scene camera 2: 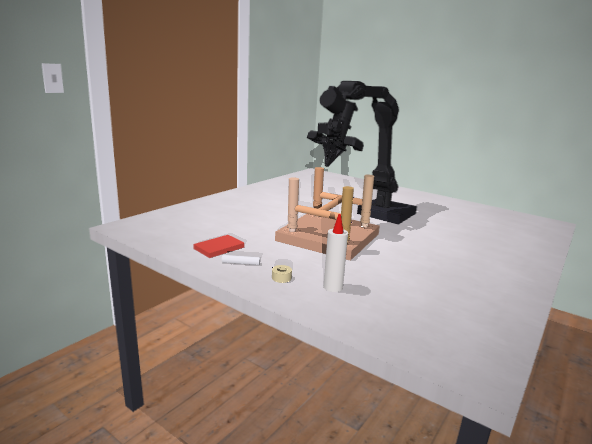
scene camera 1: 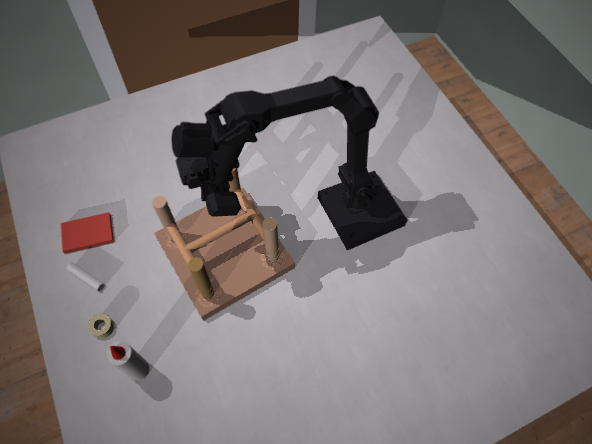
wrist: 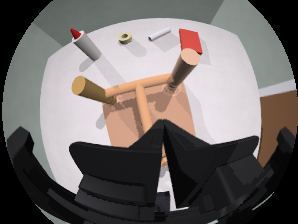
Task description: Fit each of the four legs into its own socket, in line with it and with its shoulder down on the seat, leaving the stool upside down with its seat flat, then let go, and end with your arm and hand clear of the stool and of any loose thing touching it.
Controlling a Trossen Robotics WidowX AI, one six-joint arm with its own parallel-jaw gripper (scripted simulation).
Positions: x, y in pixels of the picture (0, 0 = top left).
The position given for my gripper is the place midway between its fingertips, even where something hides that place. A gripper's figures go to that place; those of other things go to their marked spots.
My gripper (scene camera 2: 326, 166): 1.37 m from the lens. A red block (scene camera 2: 224, 244): 1.31 m from the lens.
